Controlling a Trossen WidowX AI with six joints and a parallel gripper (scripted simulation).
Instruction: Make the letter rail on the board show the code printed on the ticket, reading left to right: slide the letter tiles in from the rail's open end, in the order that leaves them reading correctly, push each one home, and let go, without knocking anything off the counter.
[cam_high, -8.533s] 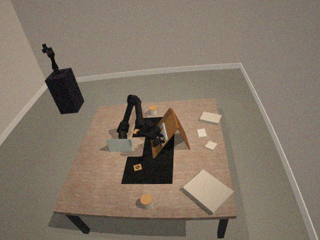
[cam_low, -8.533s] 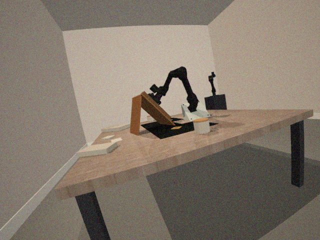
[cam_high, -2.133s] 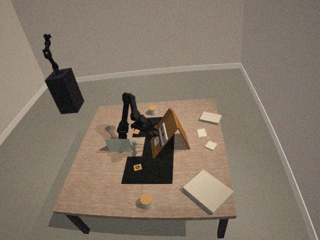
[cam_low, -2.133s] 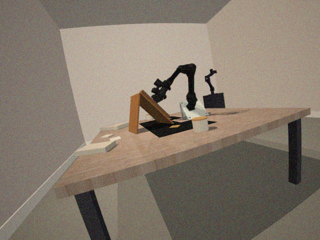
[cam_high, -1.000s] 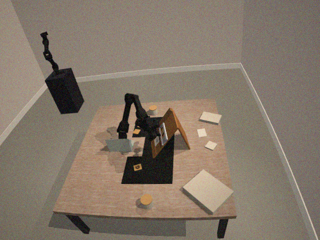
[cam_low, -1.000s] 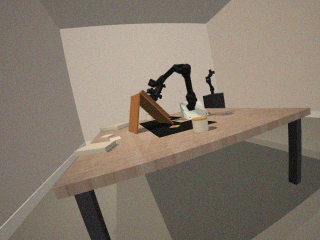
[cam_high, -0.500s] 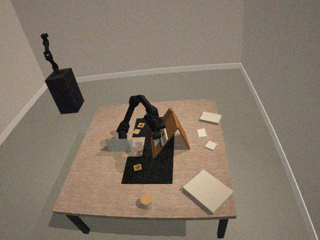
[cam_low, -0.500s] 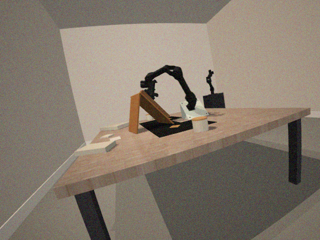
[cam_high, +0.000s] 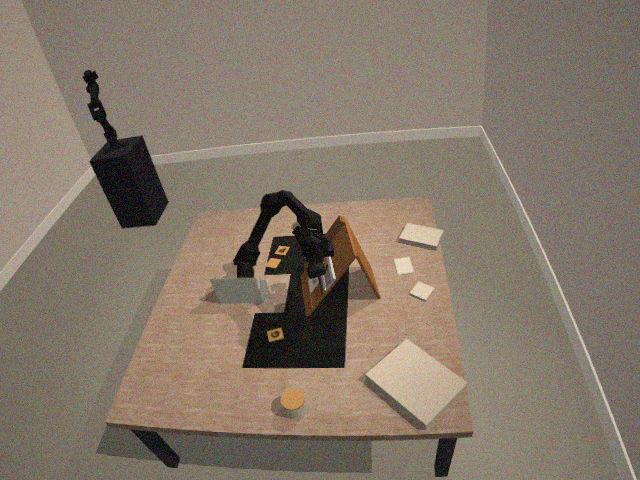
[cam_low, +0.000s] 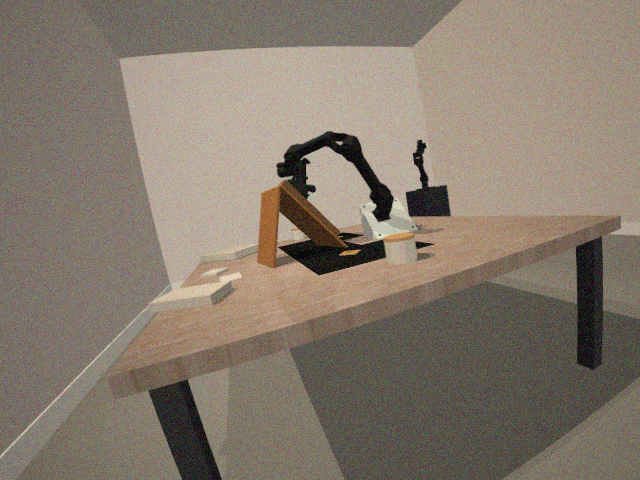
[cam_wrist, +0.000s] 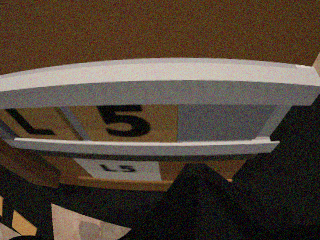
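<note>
The orange tile lies 2 cm ahead of my gripper tip, 4 cm to the left of it and 2 cm below it. From my gripper tip the other things lie so: white ticket: 5 cm behind, 6 cm to the left, 10 cm below; then black mat: 14 cm behind, 7 cm to the left, 17 cm below.
</note>
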